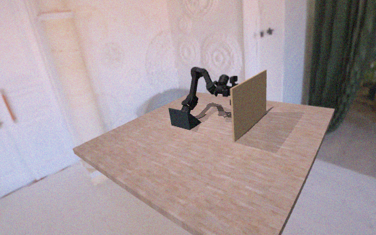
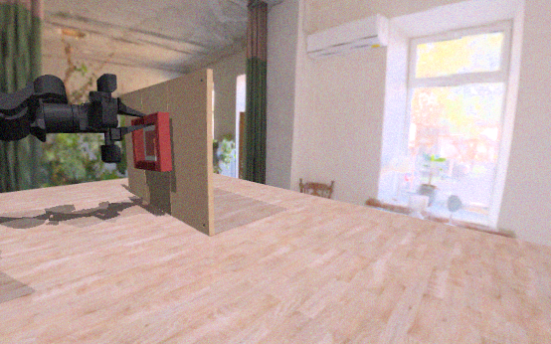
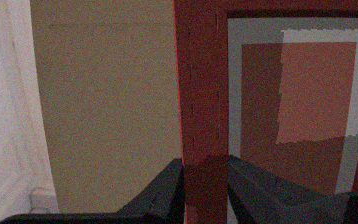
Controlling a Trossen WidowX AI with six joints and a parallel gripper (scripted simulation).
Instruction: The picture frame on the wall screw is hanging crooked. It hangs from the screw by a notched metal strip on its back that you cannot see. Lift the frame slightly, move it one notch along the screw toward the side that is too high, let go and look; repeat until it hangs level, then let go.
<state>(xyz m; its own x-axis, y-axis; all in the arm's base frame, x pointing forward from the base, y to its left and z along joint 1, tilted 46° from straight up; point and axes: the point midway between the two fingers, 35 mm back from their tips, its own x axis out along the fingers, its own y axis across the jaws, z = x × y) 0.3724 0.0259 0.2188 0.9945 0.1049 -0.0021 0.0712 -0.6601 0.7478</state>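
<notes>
My gripper tip is 10 mm short of the red picture frame, 10 mm to the left of it and 50 mm above it. Also, from my gripper tip: tan wall board: 20 mm ahead, 10 mm to the left, 70 mm below.
</notes>
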